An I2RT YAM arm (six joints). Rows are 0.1 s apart.
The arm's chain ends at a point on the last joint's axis. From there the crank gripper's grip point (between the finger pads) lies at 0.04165 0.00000 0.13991 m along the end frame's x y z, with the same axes.
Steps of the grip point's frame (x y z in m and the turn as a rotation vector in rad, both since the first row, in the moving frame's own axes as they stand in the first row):
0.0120 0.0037 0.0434 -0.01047 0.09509 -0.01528
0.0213 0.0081 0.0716 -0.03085 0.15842 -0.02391
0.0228 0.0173 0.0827 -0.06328 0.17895 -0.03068
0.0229 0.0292 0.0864 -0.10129 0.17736 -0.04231
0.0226 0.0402 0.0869 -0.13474 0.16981 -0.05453
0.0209 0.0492 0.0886 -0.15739 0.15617 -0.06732
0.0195 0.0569 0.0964 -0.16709 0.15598 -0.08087
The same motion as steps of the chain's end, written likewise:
-0.0011 0.0030 0.0480 -0.01047 0.09509 -0.01528
-0.0003 0.0052 0.0800 -0.03085 0.15842 -0.02391
-0.0015 0.0104 0.0926 -0.06328 0.17895 -0.03068
-0.0013 0.0178 0.0966 -0.10129 0.17736 -0.04231
-0.0008 0.0249 0.0970 -0.13474 0.16981 -0.05453
-0.0009 0.0314 0.0983 -0.15739 0.15617 -0.06732
-0.0024 0.0385 0.1062 -0.16709 0.15598 -0.08087

